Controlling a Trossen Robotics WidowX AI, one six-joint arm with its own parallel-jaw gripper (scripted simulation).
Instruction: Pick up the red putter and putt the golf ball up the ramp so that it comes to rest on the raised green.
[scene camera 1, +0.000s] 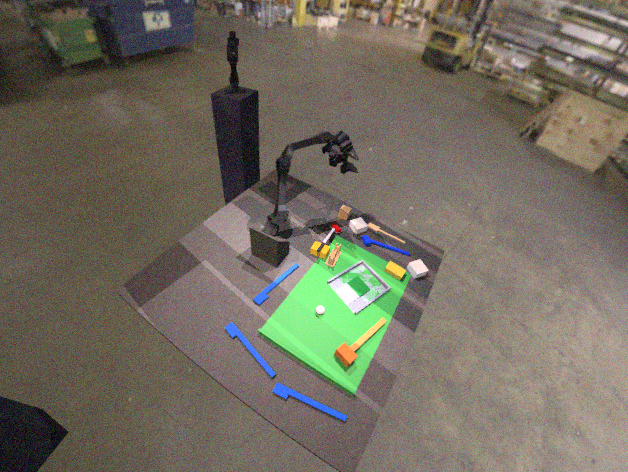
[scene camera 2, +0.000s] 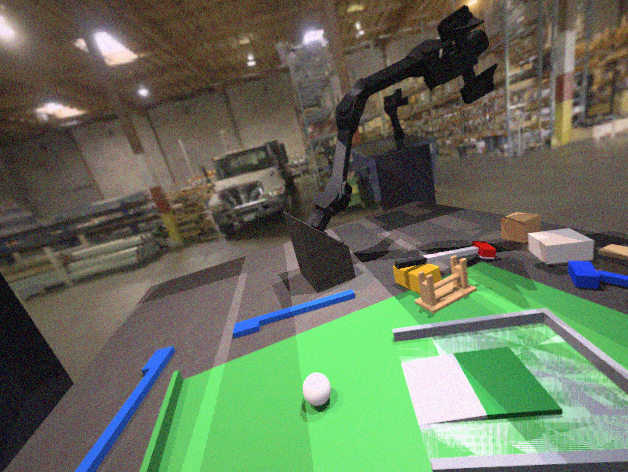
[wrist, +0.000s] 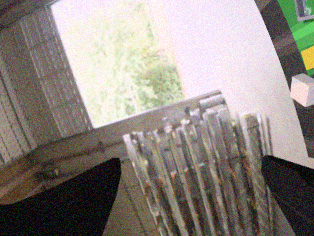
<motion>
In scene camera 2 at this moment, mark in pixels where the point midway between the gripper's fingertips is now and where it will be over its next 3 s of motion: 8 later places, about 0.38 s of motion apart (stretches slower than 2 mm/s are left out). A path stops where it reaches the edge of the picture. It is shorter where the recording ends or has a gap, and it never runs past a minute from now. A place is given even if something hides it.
The gripper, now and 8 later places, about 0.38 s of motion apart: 488, 44; 496, 69; 502, 108; 499, 147; 488, 181; 474, 208; 459, 226; 445, 238; 446, 243
</motion>
